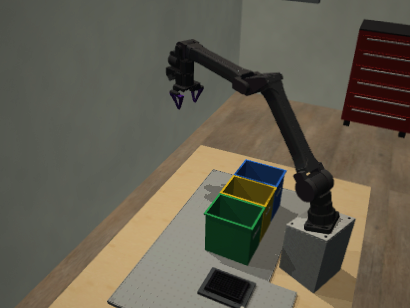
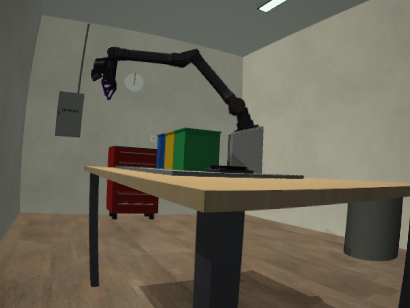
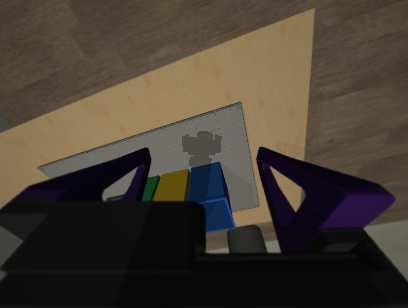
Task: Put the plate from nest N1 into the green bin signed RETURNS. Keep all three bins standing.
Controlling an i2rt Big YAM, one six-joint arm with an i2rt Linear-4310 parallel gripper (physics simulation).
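Frame: origin at the arm's base, x back, y right, z up, level; centimetres.
Where they show: gripper, fingertip midpoint: (image 1: 186,105) (image 2: 107,98) (image 3: 203,153); arm's base at its link origin: (image 1: 322,222) (image 2: 246,130).
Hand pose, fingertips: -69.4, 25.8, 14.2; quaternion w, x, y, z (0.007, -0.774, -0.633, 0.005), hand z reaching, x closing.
Things, the pixels of their top centre, and the offset from my fingertips, as dx, dy, dz. "spot": a spot on its surface instead. Level surfaces: height alone.
- black plate at its top centre: (image 1: 227,284) (image 2: 229,166) +48.1, -49.6, -33.1
- dark grey nest at a spot on its surface: (image 1: 204,288) spot: +42.3, -54.4, -33.9
- green bin at its top centre: (image 1: 235,210) (image 3: 142,229) (image 2: 197,131) +40.5, -31.3, -17.7
- yellow bin at its top centre: (image 1: 248,190) (image 3: 175,223) (image 2: 186,133) +39.5, -18.2, -17.7
- blue bin at its top centre: (image 3: 212,217) (image 1: 260,172) (image 2: 176,135) +38.4, -5.0, -17.7
- grey pegboard at its surface level: dz -35.7
- wooden table at its surface level: dz -37.0
A black plate (image 1: 228,285) with a grid of wells sits in a dark grey nest (image 1: 204,288) at the near end of the pegboard; no N1 marking is readable. The green bin (image 1: 227,237) (image 2: 201,150) (image 3: 149,189) stands upright, nearest the plate; its sign is not readable. The yellow bin (image 1: 250,191) (image 2: 169,151) (image 3: 172,186) and the blue bin (image 1: 260,173) (image 2: 160,151) (image 3: 208,181) stand upright in a row behind it. My gripper (image 1: 187,104) (image 2: 109,95) (image 3: 203,153) is open and empty, high above the board's far part, beyond the bins and well away from the plate.
The grey pegboard (image 1: 165,260) (image 3: 230,125) lies on the wooden table (image 1: 125,240) (image 2: 300,186) (image 3: 280,60). The arm's grey pedestal (image 1: 312,255) (image 2: 250,150) stands beside the bins. A red drawer cabinet (image 1: 380,75) (image 2: 132,205) stands on the floor beyond the table.
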